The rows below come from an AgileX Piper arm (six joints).
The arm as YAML. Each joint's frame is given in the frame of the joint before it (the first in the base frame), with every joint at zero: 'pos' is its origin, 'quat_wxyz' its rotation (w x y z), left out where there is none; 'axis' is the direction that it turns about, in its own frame. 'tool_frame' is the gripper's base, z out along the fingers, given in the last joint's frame.
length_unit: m
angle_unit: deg
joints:
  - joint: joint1
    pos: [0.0, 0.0, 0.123]
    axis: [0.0, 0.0, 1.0]
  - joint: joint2
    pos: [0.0, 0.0, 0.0]
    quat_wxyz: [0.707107, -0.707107, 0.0, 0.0]
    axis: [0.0, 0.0, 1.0]
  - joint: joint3
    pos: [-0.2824, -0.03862, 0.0]
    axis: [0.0, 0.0, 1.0]
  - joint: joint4
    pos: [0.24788, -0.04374, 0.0]
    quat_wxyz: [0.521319, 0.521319, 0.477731, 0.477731]
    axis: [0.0, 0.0, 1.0]
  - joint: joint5
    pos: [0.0, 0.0, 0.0]
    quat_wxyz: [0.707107, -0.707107, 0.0, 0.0]
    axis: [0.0, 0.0, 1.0]
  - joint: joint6
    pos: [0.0, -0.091, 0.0]
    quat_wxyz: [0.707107, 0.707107, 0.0, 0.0]
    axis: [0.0, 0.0, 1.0]
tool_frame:
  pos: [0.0, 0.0, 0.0]
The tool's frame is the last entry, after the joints.
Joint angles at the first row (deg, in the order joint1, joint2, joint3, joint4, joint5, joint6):
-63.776, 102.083, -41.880, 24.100, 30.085, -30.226
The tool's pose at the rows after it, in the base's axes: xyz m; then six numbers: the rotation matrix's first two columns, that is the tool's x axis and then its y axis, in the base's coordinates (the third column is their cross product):
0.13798 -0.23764 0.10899 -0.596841 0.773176 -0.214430 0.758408 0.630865 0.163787
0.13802 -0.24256 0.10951 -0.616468 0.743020 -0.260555 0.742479 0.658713 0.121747
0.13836 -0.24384 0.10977 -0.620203 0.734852 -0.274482 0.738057 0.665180 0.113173
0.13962 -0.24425 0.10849 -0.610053 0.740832 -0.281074 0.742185 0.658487 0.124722
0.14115 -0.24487 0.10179 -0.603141 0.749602 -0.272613 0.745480 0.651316 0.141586
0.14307 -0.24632 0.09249 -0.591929 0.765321 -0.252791 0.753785 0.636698 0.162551
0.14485 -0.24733 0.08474 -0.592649 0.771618 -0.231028 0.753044 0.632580 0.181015
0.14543 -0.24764 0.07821 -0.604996 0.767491 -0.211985 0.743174 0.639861 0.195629
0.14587 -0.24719 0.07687 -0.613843 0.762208 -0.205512 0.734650 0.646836 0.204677
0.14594 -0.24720 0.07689 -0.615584 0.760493 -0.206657 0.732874 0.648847 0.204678
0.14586 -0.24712 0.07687 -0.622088 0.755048 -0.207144 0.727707 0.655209 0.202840
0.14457 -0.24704 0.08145 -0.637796 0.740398 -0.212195 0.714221 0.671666 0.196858
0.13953 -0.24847 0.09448 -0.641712 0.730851 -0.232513 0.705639 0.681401 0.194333
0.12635 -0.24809 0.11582 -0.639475 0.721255 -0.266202 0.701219 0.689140 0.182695
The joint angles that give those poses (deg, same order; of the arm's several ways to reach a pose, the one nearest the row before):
-63.777, 102.321, -41.880, 27.112, 26.915, -35.960
-63.777, 102.320, -41.897, 26.878, 23.850, -38.082
-63.776, 102.321, -41.899, 27.376, 23.030, -39.100
-63.777, 102.672, -41.898, 29.573, 22.689, -40.578
-63.776, 104.206, -41.997, 32.229, 22.307, -42.626
-63.776, 106.454, -42.456, 34.605, 22.169, -43.964
-63.776, 108.401, -43.055, 36.103, 22.651, -45.233
-63.928, 109.975, -43.476, 37.199, 23.335, -47.130
-63.974, 110.340, -43.620, 37.690, 23.984, -48.173
-63.974, 110.340, -43.620, 37.811, 23.984, -48.435
-63.975, 110.339, -43.620, 37.664, 24.029, -48.782
-64.189, 109.372, -43.620, 36.316, 24.777, -48.783
-65.387, 106.694, -43.620, 34.955, 26.626, -48.781
-68.000, 101.738, -42.827, 33.005, 29.244, -49.103

